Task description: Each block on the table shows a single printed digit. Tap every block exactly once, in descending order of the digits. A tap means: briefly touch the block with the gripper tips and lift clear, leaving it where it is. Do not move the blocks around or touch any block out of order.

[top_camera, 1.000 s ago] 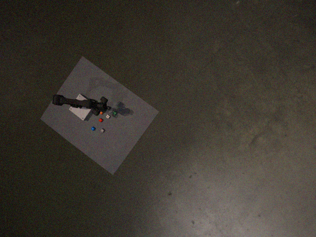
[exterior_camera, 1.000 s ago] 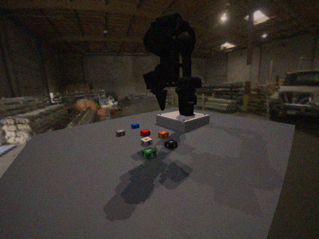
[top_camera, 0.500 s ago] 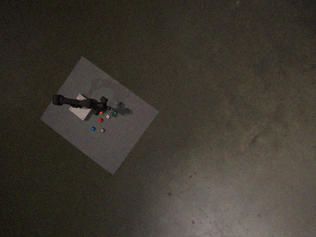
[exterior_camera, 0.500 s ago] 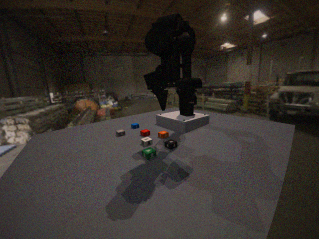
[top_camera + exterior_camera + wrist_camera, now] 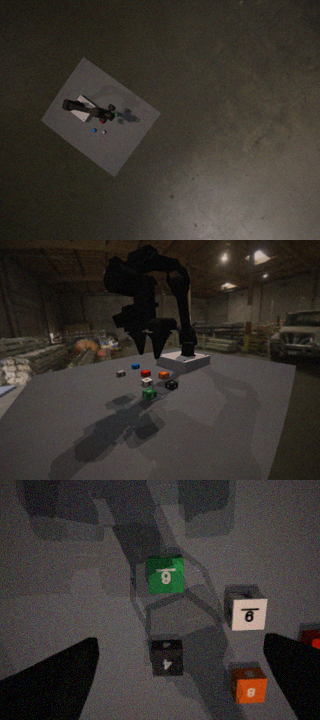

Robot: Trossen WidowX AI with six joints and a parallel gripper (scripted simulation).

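The white block is 11 cm below my gripper tip, 8 cm to the right of it and 2 cm behind it.
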